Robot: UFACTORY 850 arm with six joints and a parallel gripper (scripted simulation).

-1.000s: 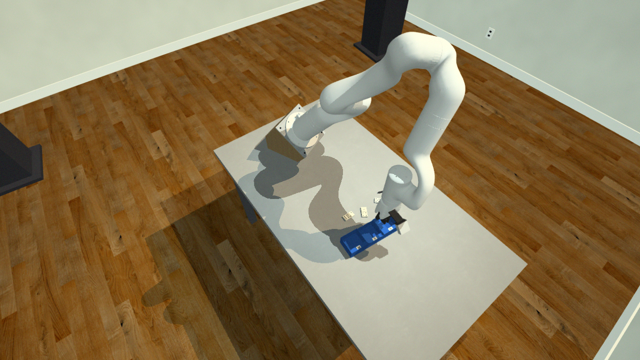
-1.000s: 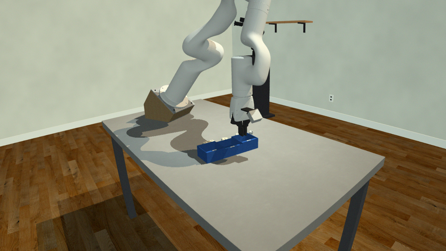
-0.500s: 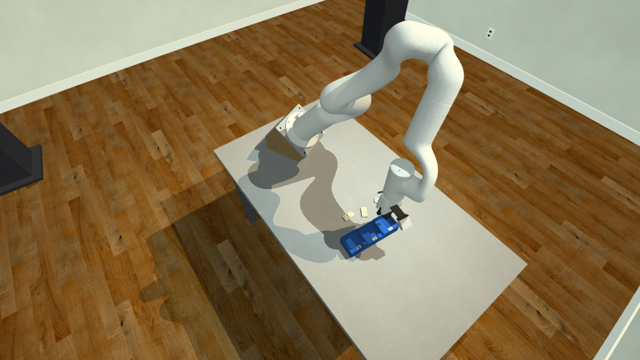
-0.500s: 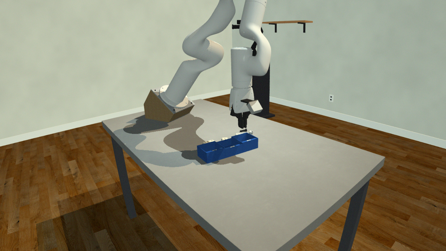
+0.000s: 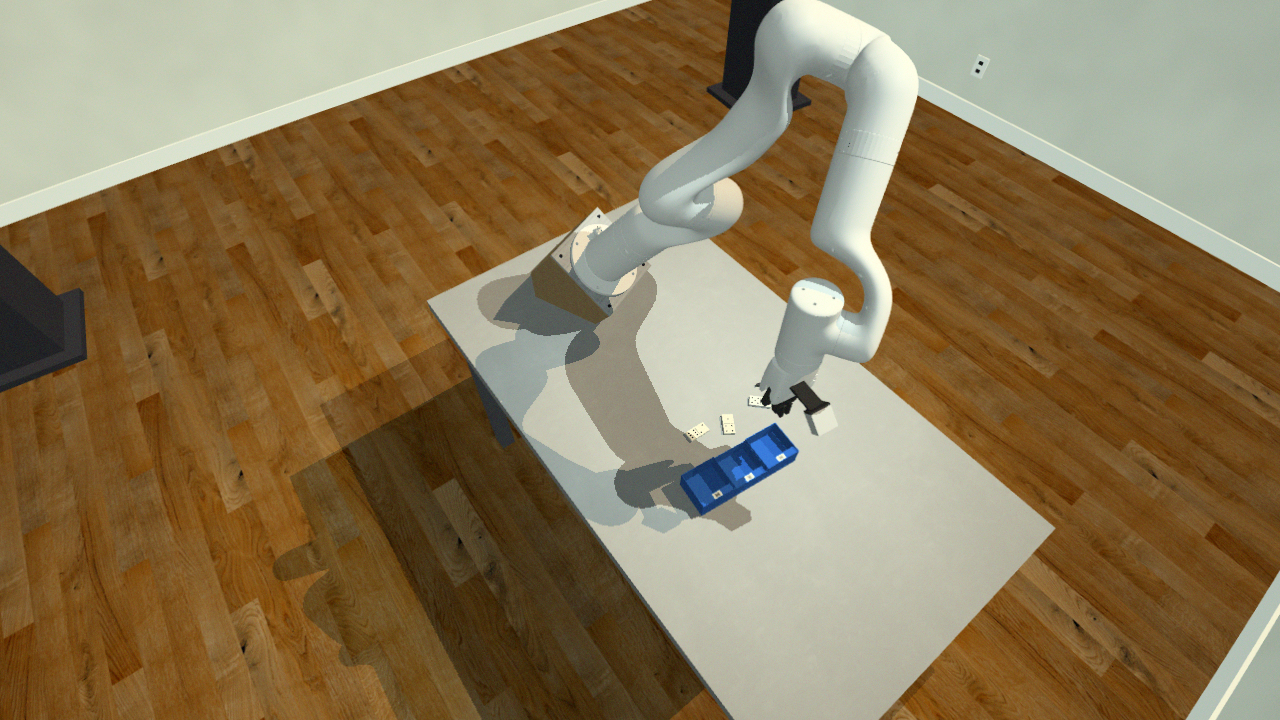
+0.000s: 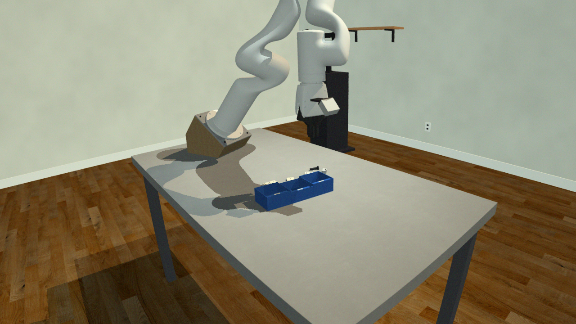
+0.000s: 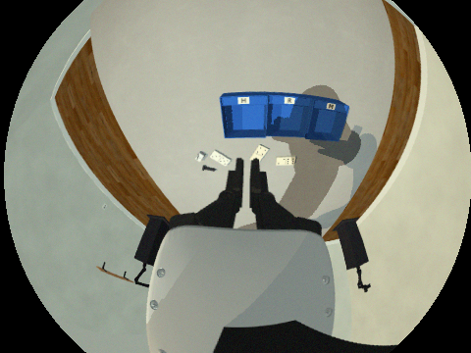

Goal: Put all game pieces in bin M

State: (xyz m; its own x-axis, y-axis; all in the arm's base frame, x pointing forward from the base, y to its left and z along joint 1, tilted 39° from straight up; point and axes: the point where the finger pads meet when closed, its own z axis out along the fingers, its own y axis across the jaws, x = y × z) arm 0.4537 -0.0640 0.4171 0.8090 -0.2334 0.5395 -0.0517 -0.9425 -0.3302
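My gripper is now 11 cm past the white domino, 8 cm to the right of it and 20 cm above it. From my hand the other things lie so: blue three-part bin 1 cm ahead, 8 cm to the right, 18 cm below; then white part 11 cm behind, 13 cm to the left, 20 cm below; then black bolt 15 cm behind, 12 cm to the left, 20 cm below.
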